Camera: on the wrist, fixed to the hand. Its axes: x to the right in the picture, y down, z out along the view.
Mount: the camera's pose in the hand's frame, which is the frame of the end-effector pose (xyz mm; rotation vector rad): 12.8 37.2 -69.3 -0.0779 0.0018 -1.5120
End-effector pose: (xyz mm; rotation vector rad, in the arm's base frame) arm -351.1 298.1 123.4 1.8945 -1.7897 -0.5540
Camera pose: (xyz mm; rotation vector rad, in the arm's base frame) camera -339.5 288.3 201.6 2.8535 0.0204 -1.0044
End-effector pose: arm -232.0 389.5 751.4 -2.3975 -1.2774 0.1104
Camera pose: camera -177.7 359.1 801.2 -0.9170 -2.6622 -0.3792
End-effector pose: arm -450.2 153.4 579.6 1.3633 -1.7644 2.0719
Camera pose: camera -517.8 193.1 565.4 1.7276 -0.3312 1.0572
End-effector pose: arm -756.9 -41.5 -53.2 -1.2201 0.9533 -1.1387
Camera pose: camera -816.7 -68.5 -98.4 -2.0437 -0.1320 -2.2094
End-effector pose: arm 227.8 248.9 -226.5 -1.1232 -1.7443 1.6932
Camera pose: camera 284.4 296.8 -255.7 0.3031 -1.7855 0.6253
